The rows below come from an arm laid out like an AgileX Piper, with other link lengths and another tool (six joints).
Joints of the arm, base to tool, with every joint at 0 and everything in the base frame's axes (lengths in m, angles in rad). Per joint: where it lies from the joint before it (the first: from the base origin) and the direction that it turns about. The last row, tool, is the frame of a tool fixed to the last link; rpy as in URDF.
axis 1: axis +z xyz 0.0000 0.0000 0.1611
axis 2: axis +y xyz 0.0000 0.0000 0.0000
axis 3: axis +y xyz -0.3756 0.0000 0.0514
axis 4: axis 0.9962 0 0.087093 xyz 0.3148 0.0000 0.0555
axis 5: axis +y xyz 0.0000 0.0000 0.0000
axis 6: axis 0.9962 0 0.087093 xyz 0.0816 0.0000 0.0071
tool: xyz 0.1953 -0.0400 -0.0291 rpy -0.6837 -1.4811 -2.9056
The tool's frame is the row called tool.
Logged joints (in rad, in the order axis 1, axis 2, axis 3, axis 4, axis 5, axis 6), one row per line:
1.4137 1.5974 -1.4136 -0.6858 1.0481 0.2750
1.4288 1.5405 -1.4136 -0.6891 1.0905 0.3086
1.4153 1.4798 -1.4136 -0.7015 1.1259 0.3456
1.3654 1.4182 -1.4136 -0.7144 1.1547 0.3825
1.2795 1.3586 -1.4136 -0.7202 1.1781 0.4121
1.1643 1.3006 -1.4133 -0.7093 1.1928 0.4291
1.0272 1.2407 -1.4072 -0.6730 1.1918 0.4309
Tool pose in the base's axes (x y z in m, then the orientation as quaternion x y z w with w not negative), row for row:
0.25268 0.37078 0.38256 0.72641 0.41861 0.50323 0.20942
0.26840 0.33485 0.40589 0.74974 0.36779 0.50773 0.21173
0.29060 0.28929 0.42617 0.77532 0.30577 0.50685 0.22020
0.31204 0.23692 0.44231 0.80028 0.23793 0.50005 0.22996
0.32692 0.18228 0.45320 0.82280 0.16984 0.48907 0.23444
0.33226 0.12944 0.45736 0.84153 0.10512 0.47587 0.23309
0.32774 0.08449 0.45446 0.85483 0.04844 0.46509 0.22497
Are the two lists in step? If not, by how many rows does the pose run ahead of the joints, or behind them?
The pose runs 2 rows ahead of the joints: the pose in row i belongs to the joints in row i + 2.
